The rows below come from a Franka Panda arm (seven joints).
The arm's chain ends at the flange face. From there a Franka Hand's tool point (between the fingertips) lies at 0.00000 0.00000 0.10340 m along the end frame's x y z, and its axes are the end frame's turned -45 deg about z.
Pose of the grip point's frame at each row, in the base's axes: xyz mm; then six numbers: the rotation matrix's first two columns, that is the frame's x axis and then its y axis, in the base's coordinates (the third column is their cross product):
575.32 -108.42 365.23 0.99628 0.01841 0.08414 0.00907 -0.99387 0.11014
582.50 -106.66 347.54 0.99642 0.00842 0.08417 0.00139 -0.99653 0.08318
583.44 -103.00 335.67 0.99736 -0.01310 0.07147 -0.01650 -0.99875 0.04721
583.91 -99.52 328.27 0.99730 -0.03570 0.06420 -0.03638 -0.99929 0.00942
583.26 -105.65 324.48 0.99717 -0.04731 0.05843 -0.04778 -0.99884 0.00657
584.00 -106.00 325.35 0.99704 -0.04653 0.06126 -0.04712 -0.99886 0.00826
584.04 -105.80 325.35 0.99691 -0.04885 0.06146 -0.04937 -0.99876 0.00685
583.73 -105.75 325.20 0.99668 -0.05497 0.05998 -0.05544 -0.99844 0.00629
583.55 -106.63 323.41 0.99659 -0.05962 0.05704 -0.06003 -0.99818 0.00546
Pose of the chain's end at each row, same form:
566.46 -97.15 467.63 0.71089 -0.68975 0.13738 -0.69806 -0.71579 0.01838
573.75 -98.10 450.21 0.70556 -0.69870 0.11833 -0.70359 -0.71061 -0.00070
576.12 -98.01 438.69 0.69357 -0.71549 0.08392 -0.71691 -0.69696 -0.01715
577.31 -98.31 431.45 0.67947 -0.73185 0.05206 -0.73092 -0.68136 -0.03874
577.26 -104.68 427.70 0.67132 -0.73974 0.04596 -0.73889 -0.67283 -0.03667
577.71 -104.85 428.55 0.67169 -0.73920 0.04916 -0.73833 -0.67340 -0.03748
577.73 -104.78 428.55 0.67001 -0.74077 0.04830 -0.73983 -0.67169 -0.03862
577.57 -104.76 428.41 0.66556 -0.74487 0.04686 -0.74396 -0.66713 -0.03796
577.70 -105.71 426.64 0.66225 -0.74798 0.04419 -0.74714 -0.66366 -0.03647

